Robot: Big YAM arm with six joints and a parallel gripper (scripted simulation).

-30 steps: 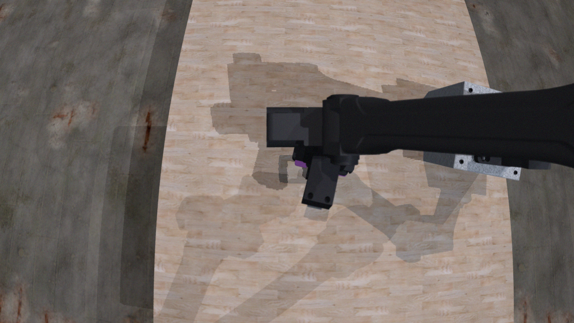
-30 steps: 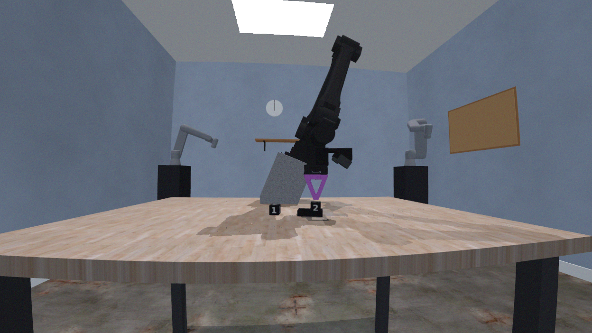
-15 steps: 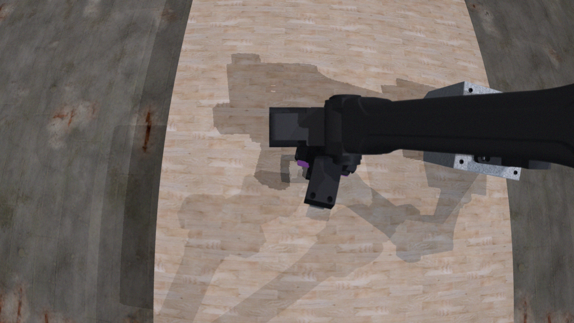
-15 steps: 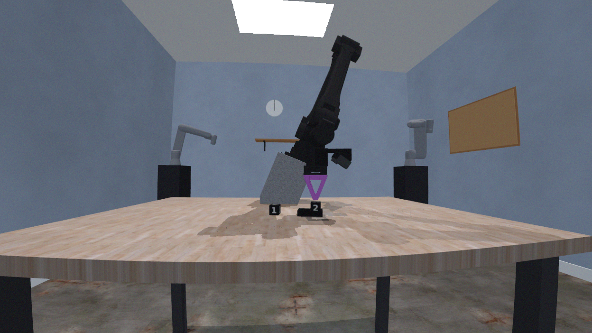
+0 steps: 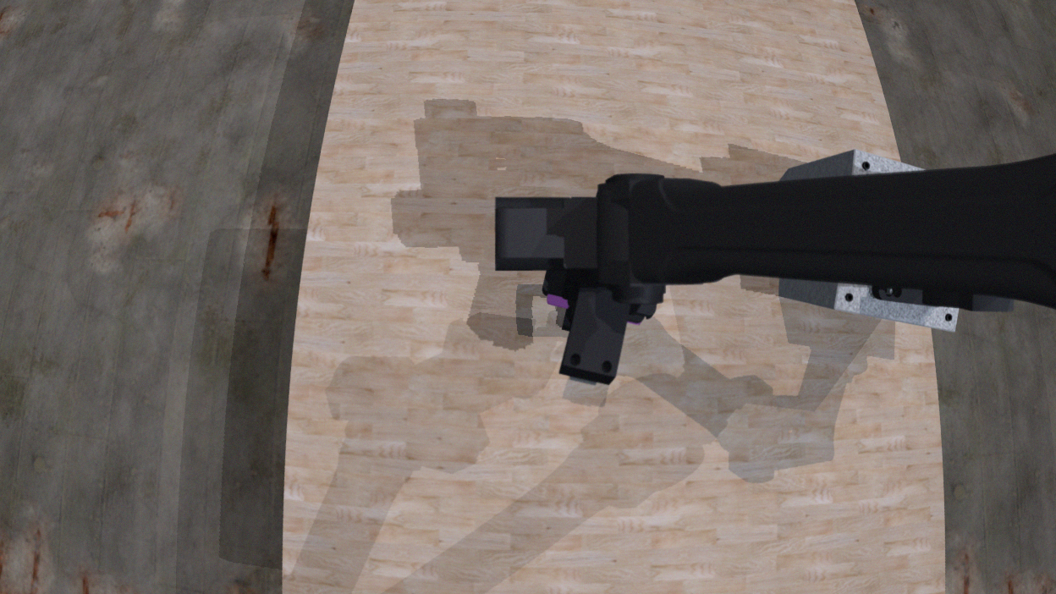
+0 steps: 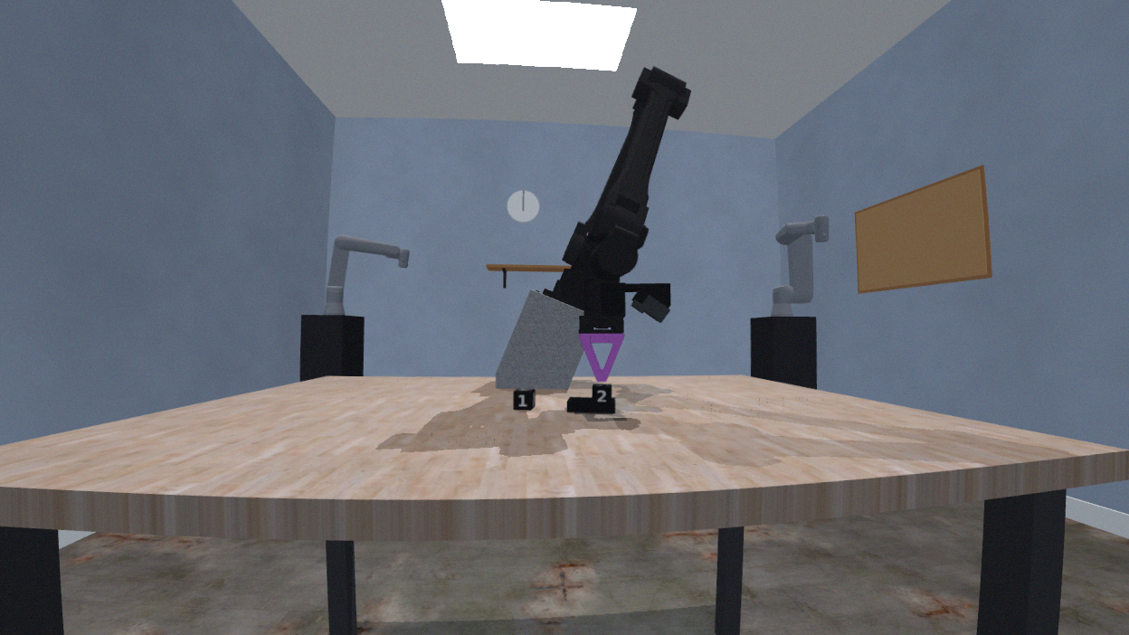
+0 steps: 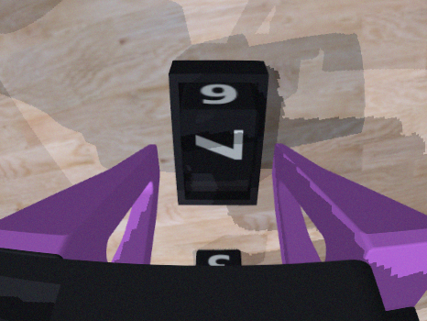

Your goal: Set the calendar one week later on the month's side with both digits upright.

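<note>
Right now my hand is 3 cm above the black cube. Also, from my hand: black tray: 5 cm below, 2 cm to the right.
</note>
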